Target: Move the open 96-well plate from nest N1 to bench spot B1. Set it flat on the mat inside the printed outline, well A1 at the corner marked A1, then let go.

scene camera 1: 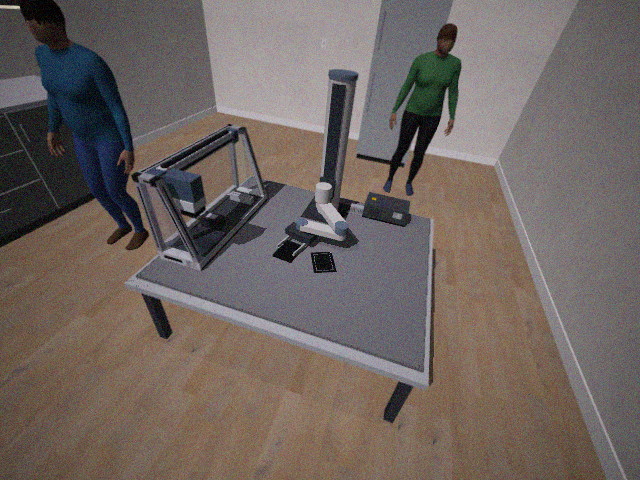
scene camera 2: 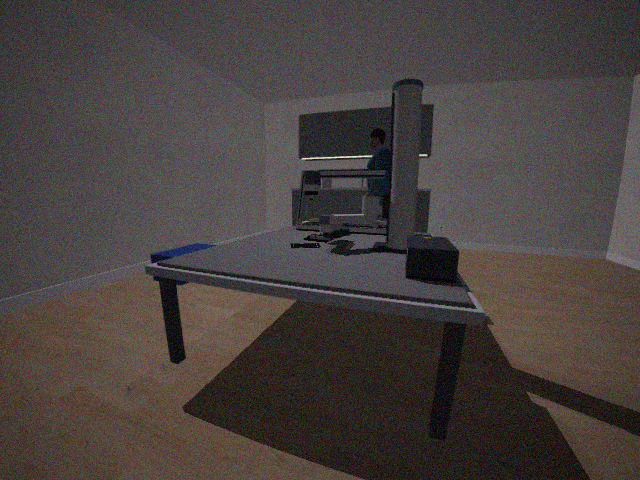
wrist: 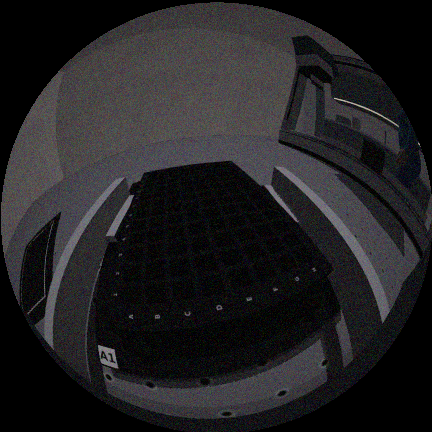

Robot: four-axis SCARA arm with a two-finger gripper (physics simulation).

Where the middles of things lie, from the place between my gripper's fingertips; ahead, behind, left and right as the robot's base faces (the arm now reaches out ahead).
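My hand: 1 cm above the black well plate [wrist: 204, 249], 1 cm right of it, 3 cm past it.
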